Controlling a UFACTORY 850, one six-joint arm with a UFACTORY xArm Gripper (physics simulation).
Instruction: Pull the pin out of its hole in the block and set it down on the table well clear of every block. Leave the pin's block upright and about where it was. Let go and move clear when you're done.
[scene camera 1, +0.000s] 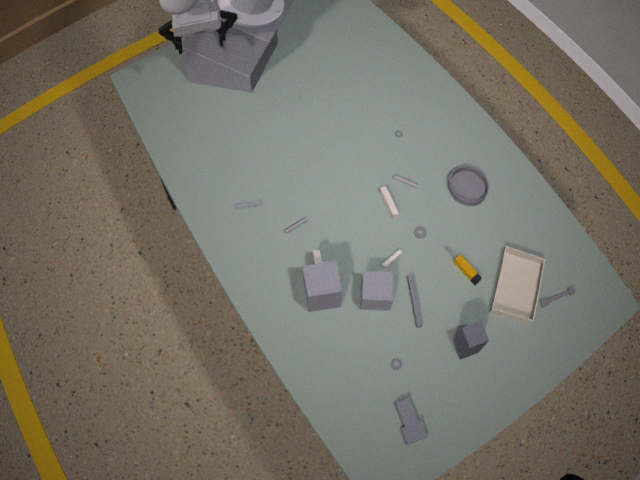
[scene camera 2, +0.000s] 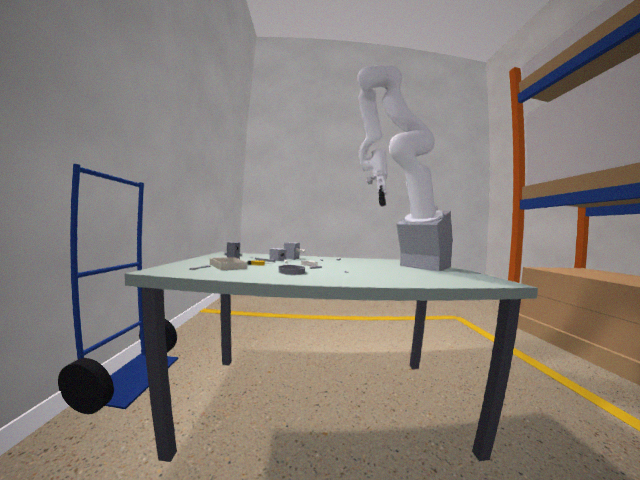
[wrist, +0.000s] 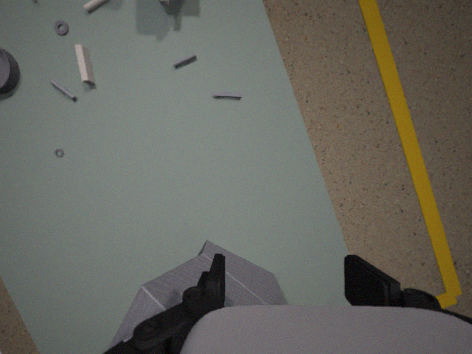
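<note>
A cream pin (scene camera 1: 316, 255) (scene camera 2: 301, 250) sticks out sideways from the upright grey block (scene camera 1: 322, 284) (scene camera 2: 291, 250). Its inner part is hidden in the block. In the wrist view the block shows in part at the top edge. A second grey block (scene camera 1: 377, 289) (scene camera 2: 277, 253) stands beside it, and a third, darker block (scene camera 1: 470, 339) (scene camera 2: 233, 249) stands farther off. My gripper (scene camera 1: 201, 48) (scene camera 2: 382, 203) (wrist: 284, 274) is open and empty, high above the table near the arm's base, far from the pin.
Loose on the table (scene camera 1: 310, 129) (scene camera 2: 330, 294) (wrist: 200, 175) lie a cream bar (scene camera 1: 389, 202) (wrist: 84, 64), a cream rod (scene camera 1: 391, 257), a yellow screwdriver (scene camera 1: 466, 268), grey bars and rings. A round dish (scene camera 1: 467, 185) and a cream tray (scene camera 1: 517, 285) are at one side.
</note>
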